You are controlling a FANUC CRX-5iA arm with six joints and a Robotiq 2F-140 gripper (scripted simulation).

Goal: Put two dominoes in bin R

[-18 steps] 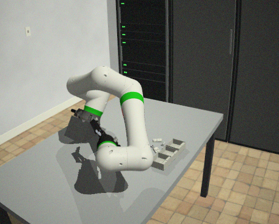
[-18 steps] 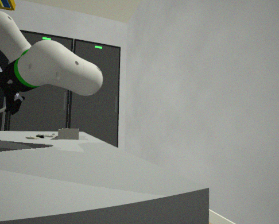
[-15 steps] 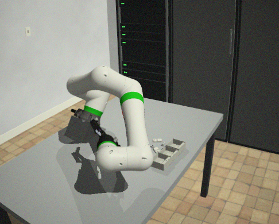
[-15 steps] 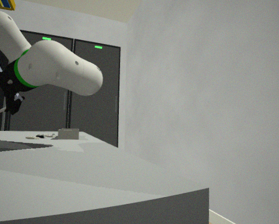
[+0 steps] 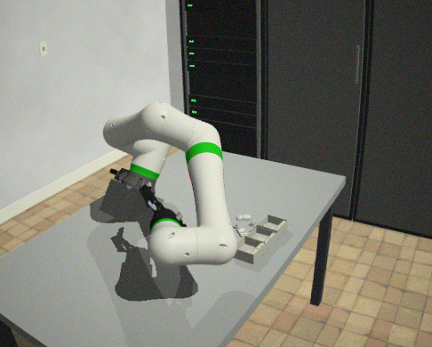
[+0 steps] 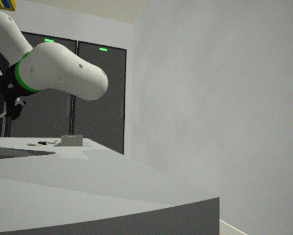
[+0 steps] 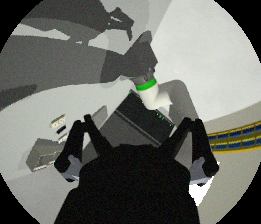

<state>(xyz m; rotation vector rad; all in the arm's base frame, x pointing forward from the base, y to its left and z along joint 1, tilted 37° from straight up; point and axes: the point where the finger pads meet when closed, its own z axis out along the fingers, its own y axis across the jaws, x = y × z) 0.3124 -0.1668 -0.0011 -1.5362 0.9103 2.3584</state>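
My hand is 260 mm short of the pale two-compartment bin block, 210 mm to the right of it and 150 mm above it. Also, from my hand: small dark object 160 mm below, 150 mm to the left, 150 mm ahead; then cream domino 160 mm below, 130 mm ahead, 100 mm to the left.
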